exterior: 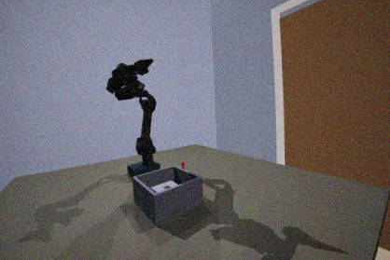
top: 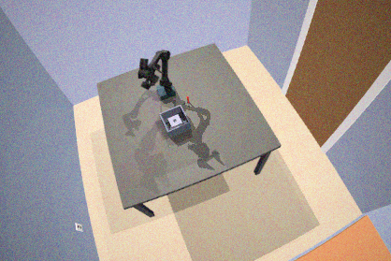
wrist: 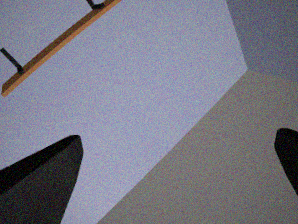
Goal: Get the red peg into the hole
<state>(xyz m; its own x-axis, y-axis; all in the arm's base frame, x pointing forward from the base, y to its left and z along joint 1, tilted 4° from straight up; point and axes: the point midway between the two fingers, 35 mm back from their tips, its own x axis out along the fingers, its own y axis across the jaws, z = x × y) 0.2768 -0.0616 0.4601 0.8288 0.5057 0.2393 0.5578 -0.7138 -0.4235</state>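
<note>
My gripper tip is now 490 mm above the red peg, 200 mm to the right of it and 120 mm past it. Also, from my gripper tip: plate (490 mm below, 50 mm ahead, 40 mm to the left); then grey box (510 mm below, 50 mm ahead, 40 mm to the left).
</note>
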